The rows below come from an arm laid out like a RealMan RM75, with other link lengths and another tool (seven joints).
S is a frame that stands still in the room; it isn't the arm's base.
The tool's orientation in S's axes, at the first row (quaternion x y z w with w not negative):
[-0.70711, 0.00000, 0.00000, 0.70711]
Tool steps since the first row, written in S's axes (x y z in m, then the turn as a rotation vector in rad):
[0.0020, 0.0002, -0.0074, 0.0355, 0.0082, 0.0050]
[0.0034, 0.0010, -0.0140, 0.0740, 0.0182, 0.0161]
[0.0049, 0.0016, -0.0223, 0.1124, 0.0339, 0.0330]
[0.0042, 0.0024, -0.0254, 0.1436, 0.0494, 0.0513]
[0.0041, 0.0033, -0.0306, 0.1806, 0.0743, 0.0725]
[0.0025, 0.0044, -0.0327, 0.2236, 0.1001, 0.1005]
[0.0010, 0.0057, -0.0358, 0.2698, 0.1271, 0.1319]
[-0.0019, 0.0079, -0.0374, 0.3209, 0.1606, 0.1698]
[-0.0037, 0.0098, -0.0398, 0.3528, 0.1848, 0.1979]
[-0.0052, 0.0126, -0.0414, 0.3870, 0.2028, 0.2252]
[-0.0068, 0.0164, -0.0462, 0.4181, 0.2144, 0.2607]
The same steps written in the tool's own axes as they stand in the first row. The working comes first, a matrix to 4 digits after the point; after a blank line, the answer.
The tool's axes in the first row as the columns of a matrix, in S's axes (used below as rounded here):
[1.0000, 0.0000, 0.0000]
[0.0000, 0.0000, 1.0000]
[0.0000, -1.0000, 0.0000]

[0.0020, 0.0074, 0.0002, 0.0355, -0.0050, 0.0082]
[0.0034, 0.0140, 0.0010, 0.0740, -0.0161, 0.0182]
[0.0049, 0.0223, 0.0016, 0.1124, -0.0330, 0.0339]
[0.0042, 0.0254, 0.0024, 0.1436, -0.0513, 0.0494]
[0.0041, 0.0306, 0.0033, 0.1806, -0.0725, 0.0743]
[0.0025, 0.0327, 0.0044, 0.2236, -0.1005, 0.1001]
[0.0010, 0.0358, 0.0057, 0.2698, -0.1319, 0.1271]
[-0.0019, 0.0374, 0.0079, 0.3209, -0.1698, 0.1606]
[-0.0037, 0.0398, 0.0098, 0.3528, -0.1979, 0.1848]
[-0.0052, 0.0414, 0.0126, 0.3870, -0.2252, 0.2028]
[-0.0068, 0.0462, 0.0164, 0.4181, -0.2607, 0.2144]

